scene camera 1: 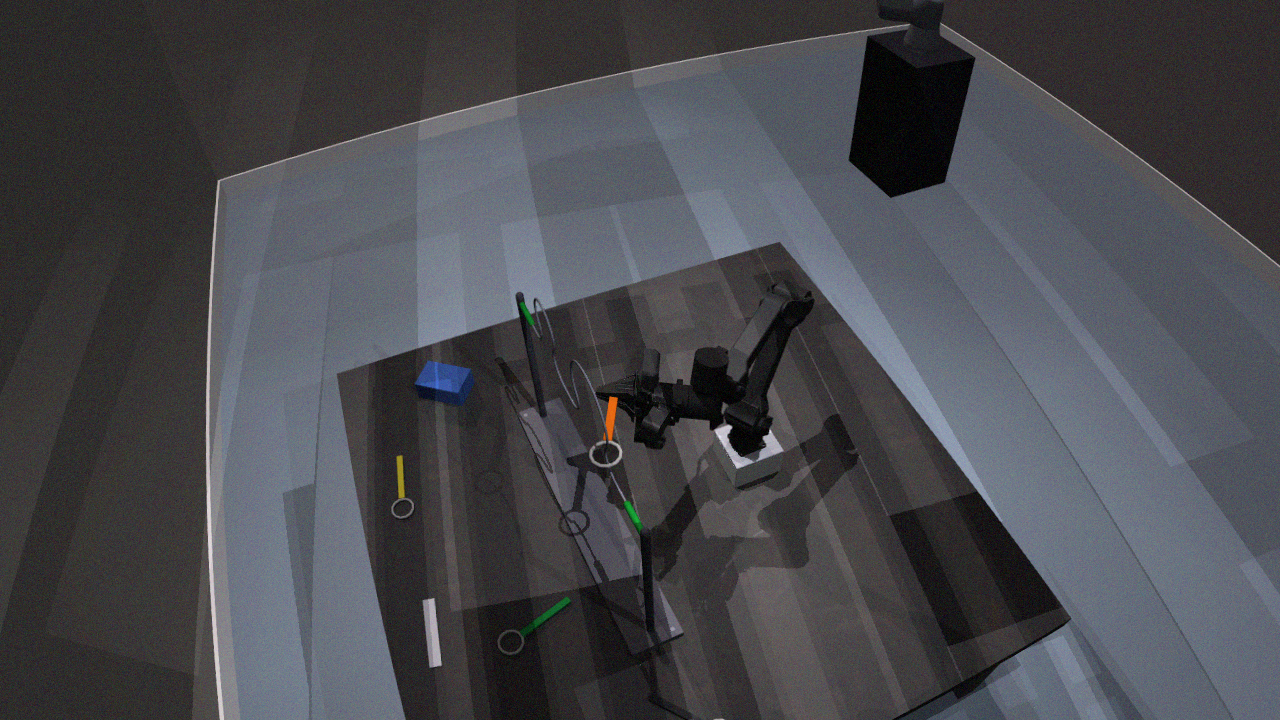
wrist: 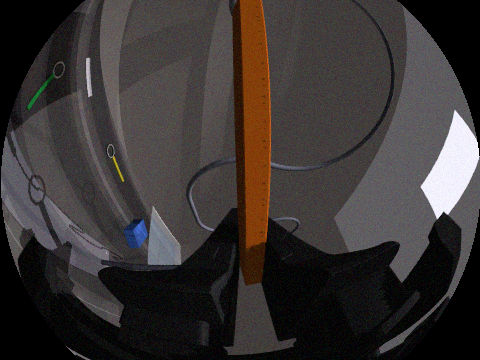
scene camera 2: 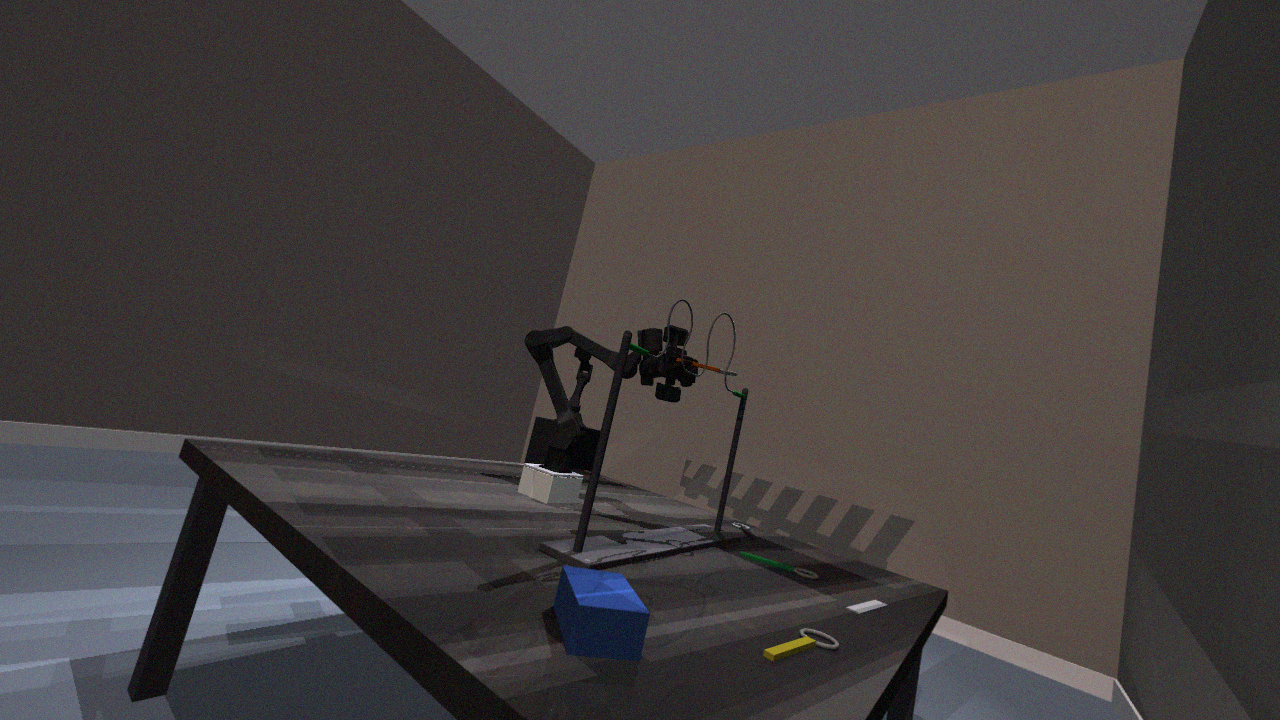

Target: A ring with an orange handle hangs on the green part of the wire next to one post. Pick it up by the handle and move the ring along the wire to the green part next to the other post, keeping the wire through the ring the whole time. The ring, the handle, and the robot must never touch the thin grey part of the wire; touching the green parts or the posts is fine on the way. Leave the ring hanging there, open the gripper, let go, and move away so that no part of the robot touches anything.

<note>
In view: the gripper (scene camera 1: pixel 596 392), a white strip (scene camera 1: pixel 432 633) and a blue block (scene camera 2: pixel 600 615).
The blue block is seen too in scene camera 1 (scene camera 1: pixel 441 382). The gripper also shows in the wrist view (wrist: pixel 243 214) and in scene camera 2 (scene camera 2: pixel 691 360).
</note>
